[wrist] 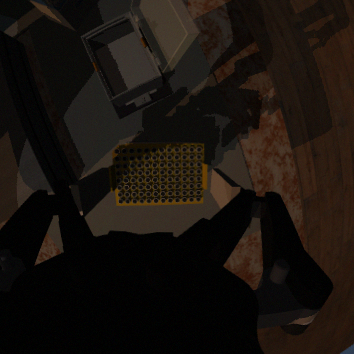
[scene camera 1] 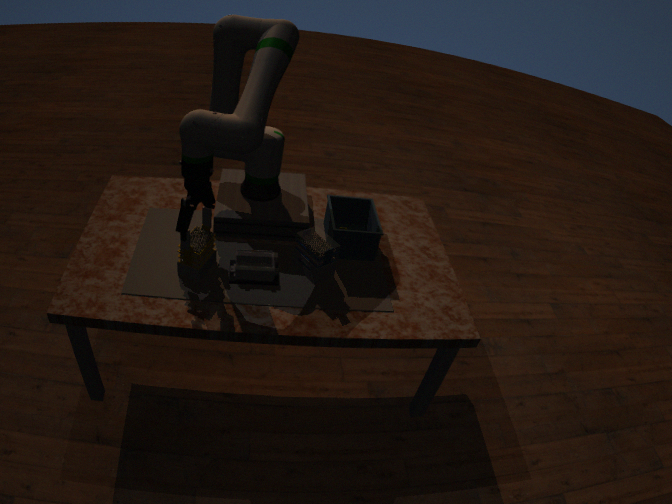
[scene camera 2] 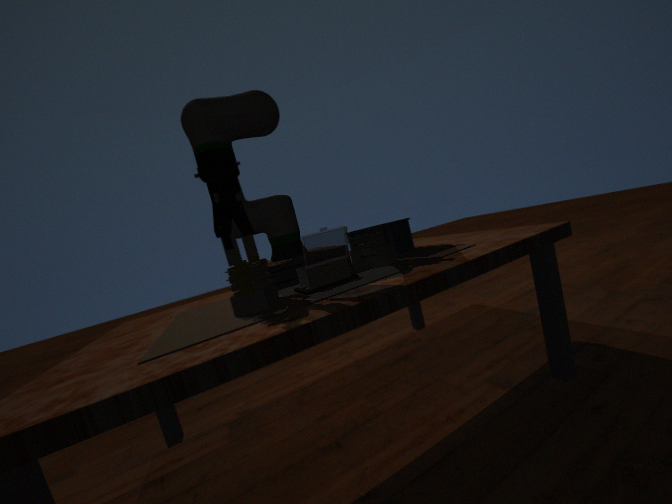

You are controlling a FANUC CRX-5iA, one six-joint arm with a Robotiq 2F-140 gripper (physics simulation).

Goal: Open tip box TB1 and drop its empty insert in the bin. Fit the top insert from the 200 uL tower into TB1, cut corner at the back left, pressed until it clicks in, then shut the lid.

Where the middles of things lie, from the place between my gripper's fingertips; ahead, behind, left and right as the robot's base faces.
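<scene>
From my hand, the clear lid (wrist: pixel 169 36) is 1 cm below, 7 cm ahead and 19 cm to the left. The bin (scene camera 1: pixel 360 241) is 6 cm below my hand, and it is also 22 cm behind it and 51 cm to the left of it. As for the blue tower (scene camera 2: pixel 373 247), I find it 5 cm below my hand, 4 cm behind it and 38 cm to the left of it.
</scene>
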